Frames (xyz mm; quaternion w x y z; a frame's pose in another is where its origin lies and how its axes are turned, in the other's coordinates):
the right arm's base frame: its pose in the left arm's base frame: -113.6 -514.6 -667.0 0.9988 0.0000 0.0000 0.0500
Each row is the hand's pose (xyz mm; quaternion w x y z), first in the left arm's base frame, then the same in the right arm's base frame.
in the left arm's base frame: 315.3 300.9 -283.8 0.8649 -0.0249 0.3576 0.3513
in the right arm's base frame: 508.2 768.6 383.2 0.8814 -0.0070 0.3584 0.3076
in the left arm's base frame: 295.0 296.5 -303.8 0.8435 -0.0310 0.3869 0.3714
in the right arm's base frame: 487.6 766.2 363.2 0.8610 -0.0116 0.3879 0.3287
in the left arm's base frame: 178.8 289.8 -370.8 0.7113 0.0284 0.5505 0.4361
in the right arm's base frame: 371.3 771.2 296.2 0.7322 0.0559 0.5484 0.4000
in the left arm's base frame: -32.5 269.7 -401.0 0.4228 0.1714 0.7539 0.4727
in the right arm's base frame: 159.0 772.3 266.0 0.4459 0.2089 0.7444 0.4510
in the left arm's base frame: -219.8 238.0 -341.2 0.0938 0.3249 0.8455 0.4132
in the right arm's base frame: -30.5 759.4 325.8 0.1143 0.3668 0.8282 0.4080
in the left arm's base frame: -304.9 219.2 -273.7 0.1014 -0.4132 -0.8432 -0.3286
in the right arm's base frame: -117.1 749.2 393.3 0.0848 -0.4548 -0.8215 -0.3333
